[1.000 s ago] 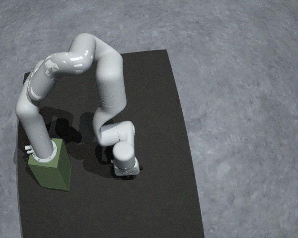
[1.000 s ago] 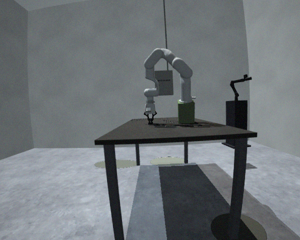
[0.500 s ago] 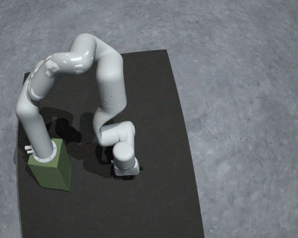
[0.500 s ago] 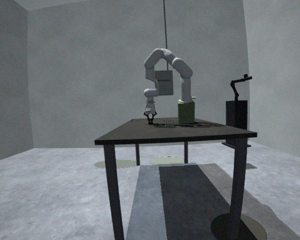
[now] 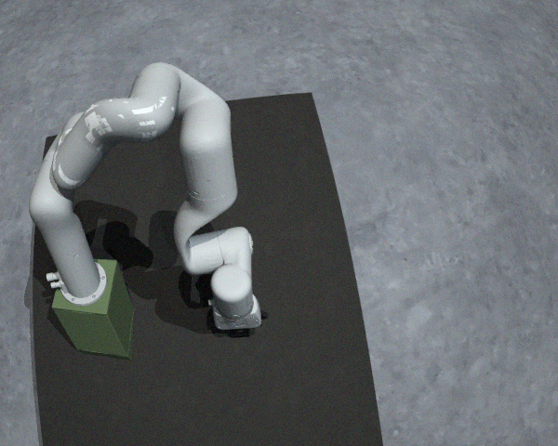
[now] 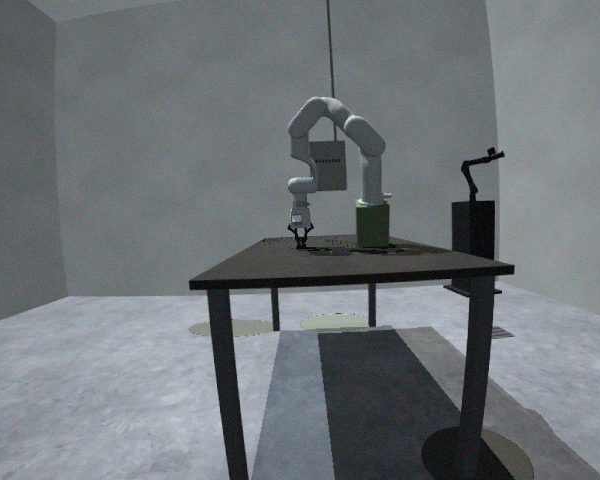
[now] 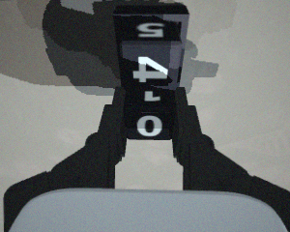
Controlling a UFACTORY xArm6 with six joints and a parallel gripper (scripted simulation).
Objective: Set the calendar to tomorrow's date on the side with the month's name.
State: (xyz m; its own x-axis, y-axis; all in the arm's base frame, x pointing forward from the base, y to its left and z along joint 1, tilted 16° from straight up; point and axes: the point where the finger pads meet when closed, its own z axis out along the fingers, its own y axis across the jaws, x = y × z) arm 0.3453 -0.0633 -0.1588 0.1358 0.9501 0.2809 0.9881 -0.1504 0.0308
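Now: hand 40 mm above the dark tray and 20 mm to the right of it.
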